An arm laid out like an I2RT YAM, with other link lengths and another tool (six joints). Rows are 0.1 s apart.
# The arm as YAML. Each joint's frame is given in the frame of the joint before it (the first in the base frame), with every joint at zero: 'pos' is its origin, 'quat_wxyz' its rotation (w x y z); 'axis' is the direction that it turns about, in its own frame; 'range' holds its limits. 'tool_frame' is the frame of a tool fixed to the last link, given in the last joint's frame.
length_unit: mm
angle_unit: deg
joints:
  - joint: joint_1
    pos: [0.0, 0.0, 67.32]
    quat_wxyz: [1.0, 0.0, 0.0, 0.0]
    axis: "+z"
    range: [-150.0, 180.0]
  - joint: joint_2
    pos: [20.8, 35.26, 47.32]
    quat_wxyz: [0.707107, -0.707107, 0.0, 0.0]
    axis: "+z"
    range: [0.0, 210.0]
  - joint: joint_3
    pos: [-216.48, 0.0, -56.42]
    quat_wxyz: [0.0, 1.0, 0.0, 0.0]
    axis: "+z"
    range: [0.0, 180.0]
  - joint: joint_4
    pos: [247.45, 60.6, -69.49]
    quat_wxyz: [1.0, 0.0, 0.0, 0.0]
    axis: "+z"
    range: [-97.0, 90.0]
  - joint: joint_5
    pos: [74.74, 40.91, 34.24]
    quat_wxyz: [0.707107, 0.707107, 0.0, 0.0]
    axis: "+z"
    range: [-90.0, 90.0]
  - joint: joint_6
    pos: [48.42, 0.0, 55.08]
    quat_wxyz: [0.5, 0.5, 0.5, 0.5]
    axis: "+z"
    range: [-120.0, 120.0]
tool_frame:
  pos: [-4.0, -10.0, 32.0]
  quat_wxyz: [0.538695, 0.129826, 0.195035, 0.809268]
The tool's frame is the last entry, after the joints.
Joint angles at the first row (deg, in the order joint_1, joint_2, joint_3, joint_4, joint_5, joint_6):
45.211, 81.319, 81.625, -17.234, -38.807, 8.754
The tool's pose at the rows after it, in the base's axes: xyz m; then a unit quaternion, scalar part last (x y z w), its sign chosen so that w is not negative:
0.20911 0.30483 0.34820 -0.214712 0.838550 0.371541 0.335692
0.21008 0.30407 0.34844 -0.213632 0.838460 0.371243 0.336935
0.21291 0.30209 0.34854 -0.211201 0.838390 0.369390 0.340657
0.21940 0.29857 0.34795 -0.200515 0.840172 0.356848 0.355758
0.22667 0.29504 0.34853 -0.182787 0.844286 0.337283 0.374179
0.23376 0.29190 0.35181 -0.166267 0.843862 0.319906 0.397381
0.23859 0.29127 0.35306 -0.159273 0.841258 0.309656 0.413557
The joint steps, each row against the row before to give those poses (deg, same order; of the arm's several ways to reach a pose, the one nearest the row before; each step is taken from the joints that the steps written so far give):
0.000, -0.131, 0.000, -0.022, 0.044, -0.044
-0.197, -0.022, 0.001, 0.042, -0.023, -0.044
-0.546, 0.001, 0.001, 0.045, -0.021, -0.284
-0.852, -0.001, -0.003, -0.064, 1.640, -0.983
-0.678, 0.087, 0.481, -0.569, 3.015, -0.897
-0.590, 0.132, 0.723, -0.001, 3.017, -1.027
-0.285, 0.371, 0.414, 0.482, 1.704, -0.984

